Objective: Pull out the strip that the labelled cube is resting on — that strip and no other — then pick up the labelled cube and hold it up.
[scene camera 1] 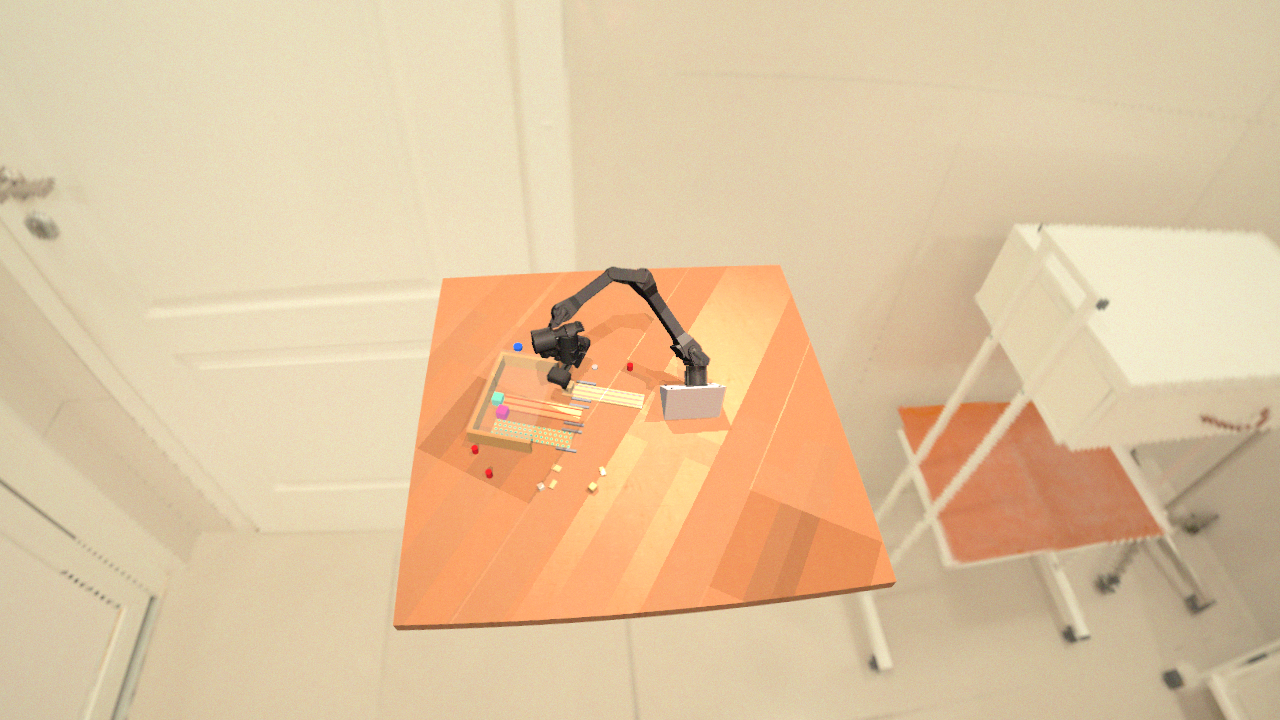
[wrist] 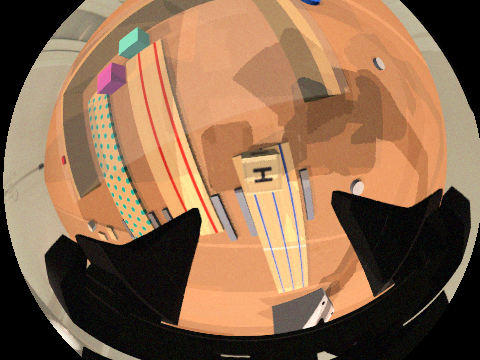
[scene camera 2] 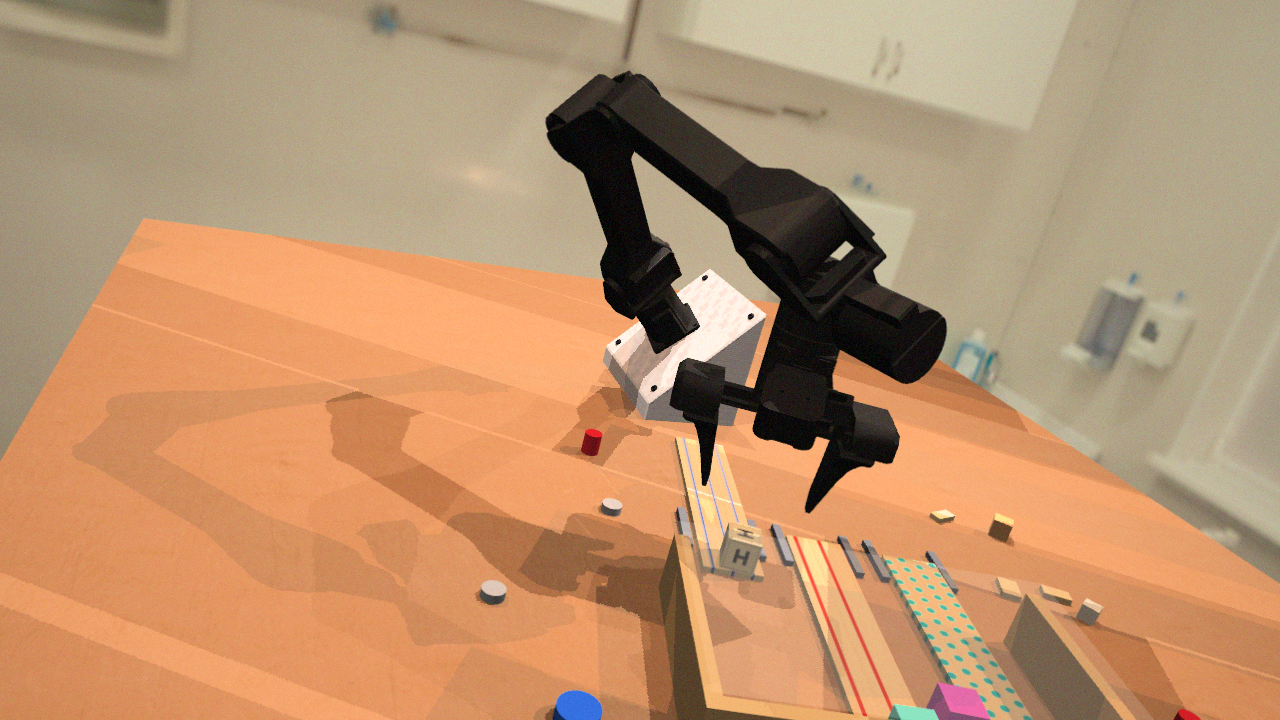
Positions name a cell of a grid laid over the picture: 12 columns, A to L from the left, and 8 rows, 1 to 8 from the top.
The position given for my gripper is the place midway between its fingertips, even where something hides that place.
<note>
My gripper (scene camera 2: H6) is open, holding nothing. Also in view: a strip (scene camera 2: G6).
The strip is seen too in scene camera 1 (scene camera 1: F5) and in the wrist view (wrist: G5). My gripper shows as well in scene camera 1 (scene camera 1: F5) and in the wrist view (wrist: G5).
</note>
